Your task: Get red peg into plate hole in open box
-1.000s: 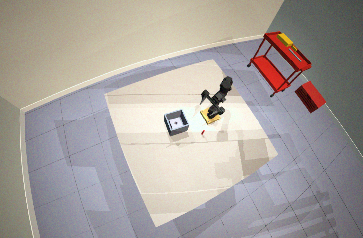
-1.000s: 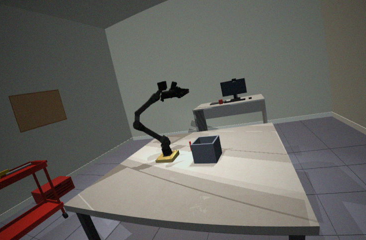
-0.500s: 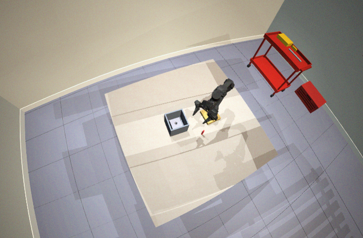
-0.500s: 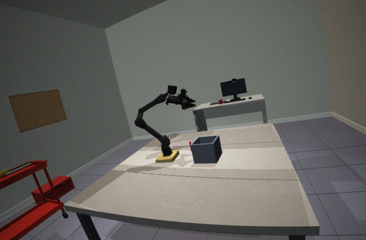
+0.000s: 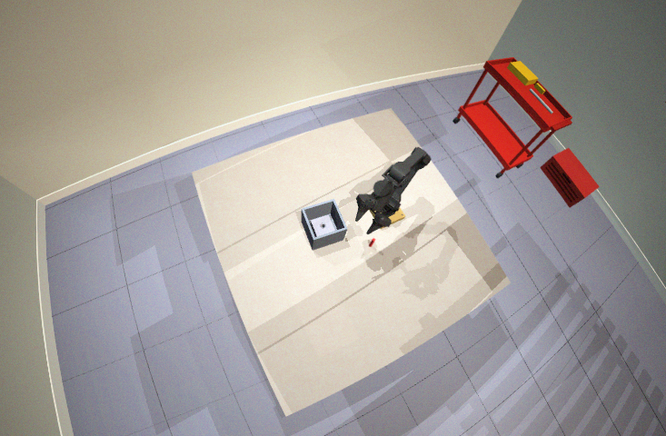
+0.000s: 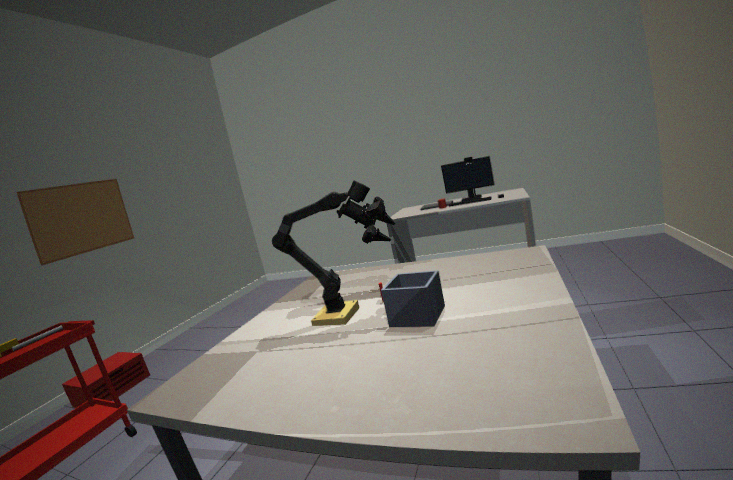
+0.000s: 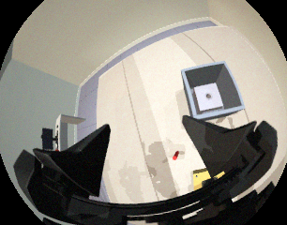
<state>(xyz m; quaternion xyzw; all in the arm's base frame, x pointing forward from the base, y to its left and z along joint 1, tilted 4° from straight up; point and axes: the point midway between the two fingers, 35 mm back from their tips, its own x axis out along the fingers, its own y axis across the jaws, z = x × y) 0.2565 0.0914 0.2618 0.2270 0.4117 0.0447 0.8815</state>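
Now: the red peg 24 cm below my gripper tip, 10 cm behind it and 2 cm to the left of it. The rest, counted from my gripper tip: pale plate: 24 cm below, 15 cm to the right, 7 cm ahead.
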